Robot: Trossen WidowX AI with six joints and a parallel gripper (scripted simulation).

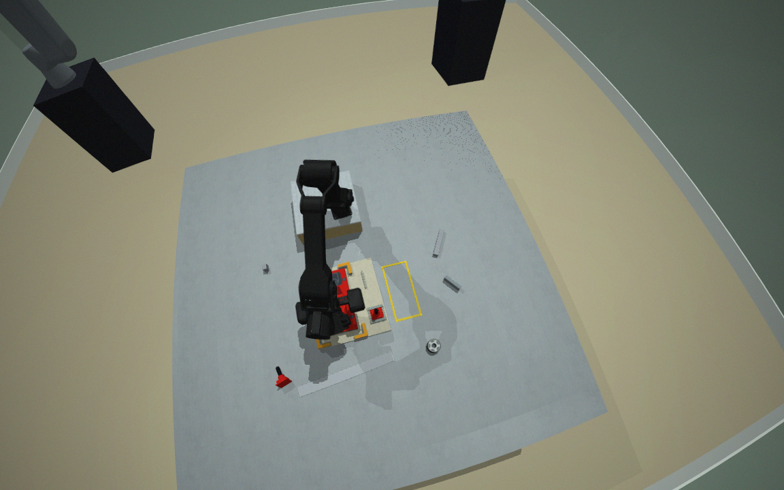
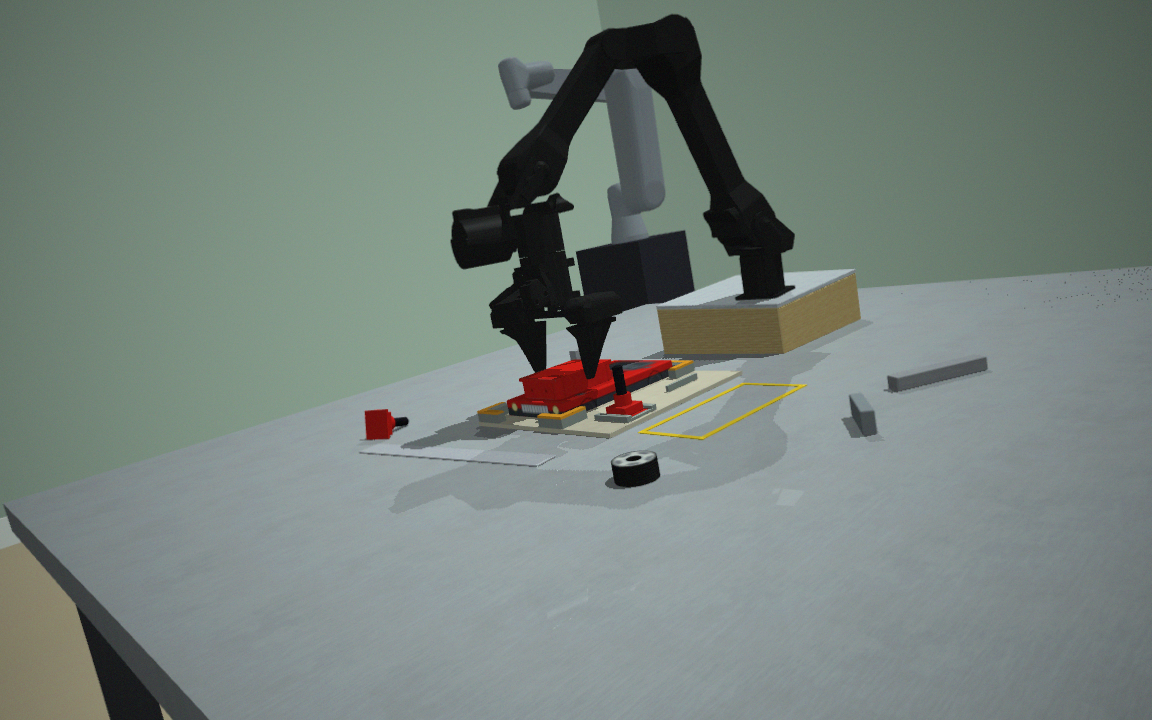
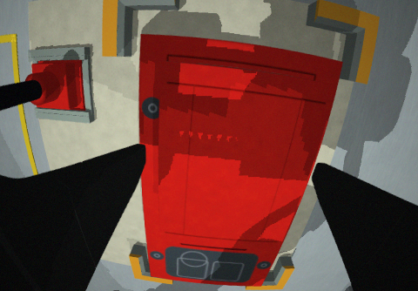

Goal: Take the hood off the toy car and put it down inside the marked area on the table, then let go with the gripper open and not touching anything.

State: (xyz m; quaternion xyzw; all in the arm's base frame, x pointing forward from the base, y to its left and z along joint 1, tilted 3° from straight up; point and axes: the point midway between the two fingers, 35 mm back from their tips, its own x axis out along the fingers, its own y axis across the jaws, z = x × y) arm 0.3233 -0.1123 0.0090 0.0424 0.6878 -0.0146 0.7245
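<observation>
My gripper tip is right at the red hood. The rest, counted from my gripper tip: thin grey strip: 18 cm ahead, 4 cm below, 3 cm to the right; black wheel: 25 cm to the left, 19 cm ahead, 3 cm below.
</observation>
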